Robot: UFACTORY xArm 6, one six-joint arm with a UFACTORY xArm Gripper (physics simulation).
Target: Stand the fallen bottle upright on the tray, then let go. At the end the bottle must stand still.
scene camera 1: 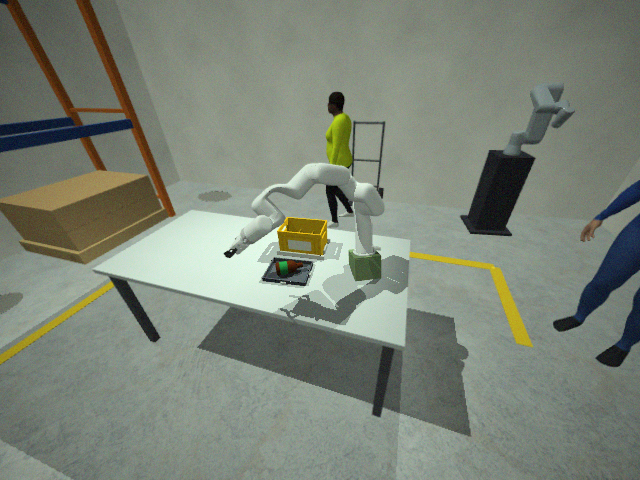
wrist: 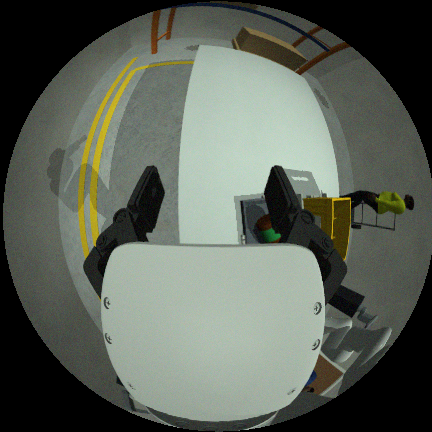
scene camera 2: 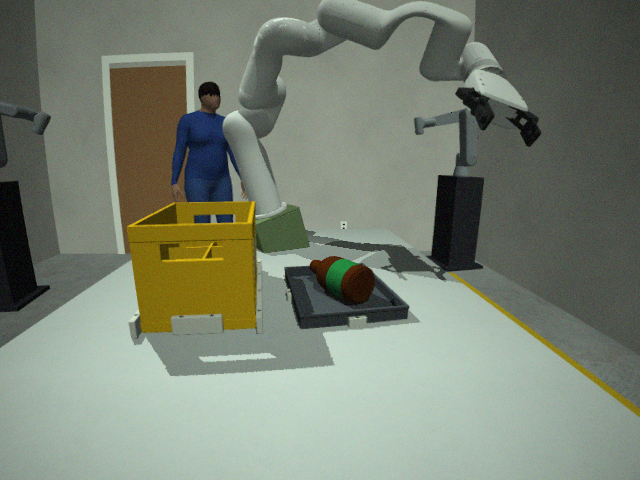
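Seen in the pictures: gripper, fingertip midpoint: (scene camera 1: 232, 248) (wrist: 213, 176) (scene camera 2: 511, 131); arm's base, origin of the base link: (scene camera 1: 364, 252) (scene camera 2: 268, 212).
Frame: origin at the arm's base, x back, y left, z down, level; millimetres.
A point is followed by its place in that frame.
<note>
A brown bottle with a green band (scene camera 1: 285, 267) {z 43, x -429, y 142 mm} (scene camera 2: 342, 279) {z 52, x -485, y 98 mm} (wrist: 269, 233) {z 38, x -445, y 143 mm} lies on its side on the dark tray (scene camera 1: 269, 278) {z 83, x -508, y 200 mm} (scene camera 2: 356, 313) {z 88, x -553, y 103 mm} (wrist: 244, 220) {z 84, x -491, y 201 mm}. In scene camera 2 its neck points to the back left and its base faces the camera. In the wrist view it is partly hidden by a finger. My gripper (scene camera 1: 230, 253) {z -217, x -587, y 347 mm} (scene camera 2: 509, 134) {z -217, x -587, y 347 mm} (wrist: 213, 176) {z -217, x -587, y 347 mm} is open, with nothing between its fingers. It hangs well above the table, apart from the bottle and tilted, off to the right of the tray in scene camera 2.
A yellow crate (scene camera 1: 301, 243) {z 7, x -382, y -54 mm} (scene camera 2: 193, 289) {z 37, x -527, y -157 mm} (wrist: 342, 225) {z -27, x -400, y -234 mm} stands beside the tray on the white table (scene camera 1: 170, 253) {z 109, x -1265, y 28 mm} (scene camera 2: 361, 403) {z 109, x -737, y 48 mm} (wrist: 250, 125) {z 109, x -828, y 106 mm}. Small light blocks sit along the edges of crate and tray. The arm's green base block (scene camera 1: 364, 265) {z 24, x 6, y 88 mm} (scene camera 2: 283, 229) {z 44, x -66, y 40 mm} stands behind the tray in scene camera 2.
</note>
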